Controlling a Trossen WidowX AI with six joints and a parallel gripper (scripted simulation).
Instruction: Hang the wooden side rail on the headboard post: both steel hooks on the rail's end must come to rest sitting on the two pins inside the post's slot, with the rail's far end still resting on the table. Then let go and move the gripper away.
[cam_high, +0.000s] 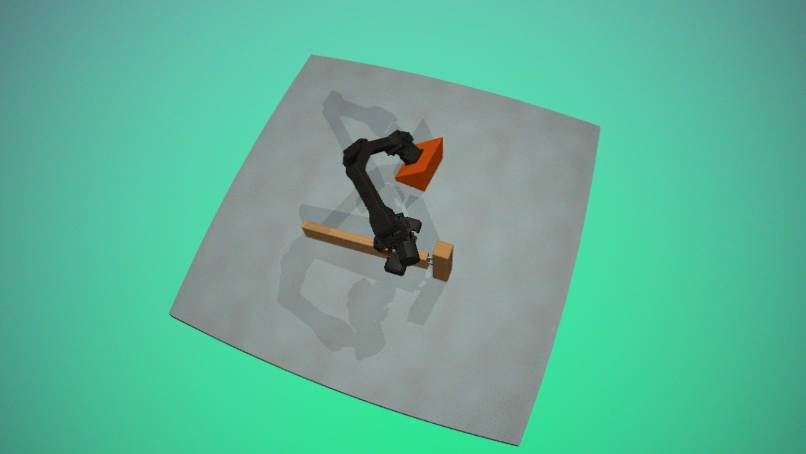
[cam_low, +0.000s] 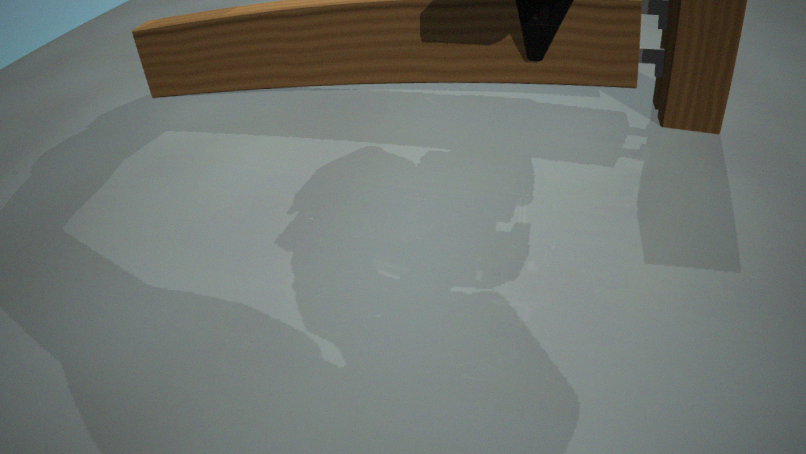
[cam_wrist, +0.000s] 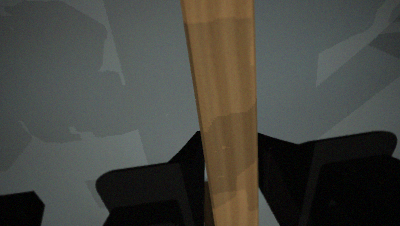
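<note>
My gripper tip is 1 cm past the headboard post, 12 cm to the right of it and 4 cm below it.
</note>
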